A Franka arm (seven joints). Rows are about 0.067 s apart.
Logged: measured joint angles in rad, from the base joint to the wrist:
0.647 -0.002 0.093 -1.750 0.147 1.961 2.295
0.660 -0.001 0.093 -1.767 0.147 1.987 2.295
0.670 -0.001 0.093 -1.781 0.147 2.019 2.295
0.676 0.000 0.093 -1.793 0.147 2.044 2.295
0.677 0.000 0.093 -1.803 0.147 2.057 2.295
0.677 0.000 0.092 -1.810 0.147 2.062 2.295
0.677 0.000 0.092 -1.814 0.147 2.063 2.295
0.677 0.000 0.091 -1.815 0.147 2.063 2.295
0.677 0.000 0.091 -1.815 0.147 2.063 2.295
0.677 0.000 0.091 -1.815 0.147 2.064 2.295
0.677 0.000 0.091 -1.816 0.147 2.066 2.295
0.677 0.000 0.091 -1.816 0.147 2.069 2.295
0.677 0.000 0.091 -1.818 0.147 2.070 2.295
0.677 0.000 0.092 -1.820 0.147 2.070 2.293
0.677 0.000 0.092 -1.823 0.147 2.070 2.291
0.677 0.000 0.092 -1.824 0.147 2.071 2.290
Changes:
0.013 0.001 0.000 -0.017 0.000 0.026 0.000
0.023 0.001 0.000 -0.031 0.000 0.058 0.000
0.029 0.002 0.000 -0.043 0.000 0.083 0.000
0.030 0.002 0.000 -0.053 0.000 0.096 0.000
0.030 0.002 -0.001 -0.060 0.000 0.101 0.000
0.030 0.002 -0.001 -0.064 0.000 0.102 0.000
0.030 0.002 -0.002 -0.065 0.000 0.102 0.000
0.030 0.002 -0.002 -0.065 0.000 0.102 0.000
0.030 0.002 -0.002 -0.065 0.000 0.103 0.000
0.030 0.002 -0.002 -0.066 0.000 0.105 0.000
0.030 0.002 -0.002 -0.066 0.000 0.108 0.000
0.030 0.002 -0.002 -0.068 0.000 0.109 0.000
0.030 0.002 -0.001 -0.070 0.000 0.109 -0.002
0.030 0.002 -0.001 -0.073 0.000 0.109 -0.004
0.030 0.002 -0.001 -0.074 0.000 0.110 -0.005

